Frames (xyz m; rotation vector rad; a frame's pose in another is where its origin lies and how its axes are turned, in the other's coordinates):
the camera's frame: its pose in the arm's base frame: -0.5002 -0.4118 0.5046 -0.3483 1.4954 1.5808
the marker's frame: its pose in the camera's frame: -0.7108 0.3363 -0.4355 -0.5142 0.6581 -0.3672
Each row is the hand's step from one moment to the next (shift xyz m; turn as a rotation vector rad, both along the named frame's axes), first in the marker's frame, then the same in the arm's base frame.
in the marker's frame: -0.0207 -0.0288 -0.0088 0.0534 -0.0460 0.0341
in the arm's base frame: 0.0339 0.0054 0.0125 0.0170 0.0356 -0.0676
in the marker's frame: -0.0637 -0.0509 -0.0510 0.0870 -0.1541 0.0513
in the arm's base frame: 0.0790 -0.0178 0.0519 0.1007 0.0796 -0.1321
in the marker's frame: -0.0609 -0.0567 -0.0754 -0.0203 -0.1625 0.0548
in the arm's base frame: 0.0925 -0.0390 0.0503 0.1313 0.1073 -0.0327
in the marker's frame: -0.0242 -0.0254 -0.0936 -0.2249 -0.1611 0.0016
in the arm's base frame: 0.0626 -0.0734 0.0262 0.1957 0.0992 0.1685
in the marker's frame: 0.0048 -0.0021 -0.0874 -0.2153 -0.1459 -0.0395
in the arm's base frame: 0.0328 -0.0811 0.0045 0.1948 0.0543 0.1682
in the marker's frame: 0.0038 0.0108 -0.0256 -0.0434 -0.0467 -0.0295
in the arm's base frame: -0.0013 -0.0279 0.0023 0.0628 -0.0034 0.0314
